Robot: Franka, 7 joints.
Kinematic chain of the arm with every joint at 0, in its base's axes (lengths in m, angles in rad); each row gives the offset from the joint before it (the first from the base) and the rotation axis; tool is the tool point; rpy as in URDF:
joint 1: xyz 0 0 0.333 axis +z
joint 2: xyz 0 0 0 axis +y
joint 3: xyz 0 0 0.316 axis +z
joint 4: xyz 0.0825 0 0 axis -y
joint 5: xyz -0.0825 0 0.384 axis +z
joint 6: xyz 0 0 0 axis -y
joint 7: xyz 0.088 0 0 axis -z
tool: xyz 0 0 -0.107 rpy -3.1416 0 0
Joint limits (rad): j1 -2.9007..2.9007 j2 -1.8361..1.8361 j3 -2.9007..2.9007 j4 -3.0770..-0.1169 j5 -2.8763..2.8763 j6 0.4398..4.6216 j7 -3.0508..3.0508
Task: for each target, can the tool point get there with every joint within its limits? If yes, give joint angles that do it. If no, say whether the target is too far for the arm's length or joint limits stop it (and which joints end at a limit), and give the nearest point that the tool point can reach.
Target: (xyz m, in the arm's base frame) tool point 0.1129 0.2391 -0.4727
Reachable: no: joint limits stop it (at a limit: joint 2) | nearest point 0.1143 0.2421 -0.3605 | short by 0.112 m
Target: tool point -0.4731 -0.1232 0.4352
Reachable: yes | joints -1.5945 0.2160 -1.1047 -2.0622 2.0928 3.6916 -0.8652
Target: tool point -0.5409 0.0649 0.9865
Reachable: yes | joints -0.3315 -1.0201 -0.3187 -0.5770 -1.4273 2.2942 2.5835
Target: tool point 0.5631 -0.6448 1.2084
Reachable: no: too far | nearest point 0.3945 -0.4518 0.9464 | short by 0.367 m
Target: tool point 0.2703 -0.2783 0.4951
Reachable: yes | joints 0.6048 -0.5487 -1.5181 -2.2065 1.0378 0.7982 1.5716
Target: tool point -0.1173 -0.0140 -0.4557
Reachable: no: joint limits stop it (at a limit: joint 1, joint 2) | nearest point -0.1458 -0.0234 -0.3429 | short by 0.117 m
